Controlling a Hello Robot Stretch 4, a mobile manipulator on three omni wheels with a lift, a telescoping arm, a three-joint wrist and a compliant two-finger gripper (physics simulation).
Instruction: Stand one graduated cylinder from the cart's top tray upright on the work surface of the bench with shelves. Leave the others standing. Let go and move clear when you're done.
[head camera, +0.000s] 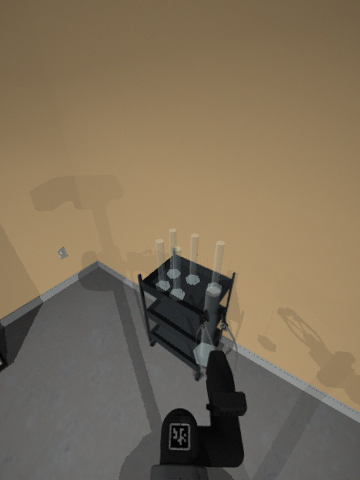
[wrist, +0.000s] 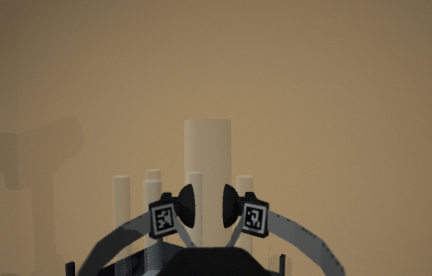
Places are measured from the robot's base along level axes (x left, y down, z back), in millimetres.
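Pixels of known places: end effector, tool point: (head camera: 212, 314) (wrist: 208, 204).
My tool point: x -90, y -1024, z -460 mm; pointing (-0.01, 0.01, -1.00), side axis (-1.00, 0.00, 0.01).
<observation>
Ahead of a thing's pixels: the offset from my tool point to its top centre. "*": to the spot under its first point.
My gripper (head camera: 214, 321) (wrist: 208, 206) is shut on a clear graduated cylinder {dx -1, dy -71, dz -19 mm} (head camera: 212, 305) (wrist: 208, 150), with one fingertip on each side of its tube. The held cylinder is upright, with its pale base hanging free in the air on the near side of the cart, apart from the tray. The dark three-tier cart (head camera: 145, 312) (wrist: 70, 269) stands near the wall. Several other graduated cylinders {dx -102, dy +54, dz -470 mm} (head camera: 219, 260) {* dx +207, dy +112, dz -461 mm} (wrist: 122, 200) stand upright on its top tray, behind the held one in the wrist view. The bench with shelves does not show clearly in either view.
Tan walls meet in a corner behind the cart, with a pale baseboard (head camera: 70, 280) along the floor. A small wall outlet {dx +1313, dy +594, dz -1144 mm} (head camera: 62, 252) is at the left. Part of a dark object (head camera: 2, 361) shows at the left edge. Shadows of the robot fall on the walls and floor.
</observation>
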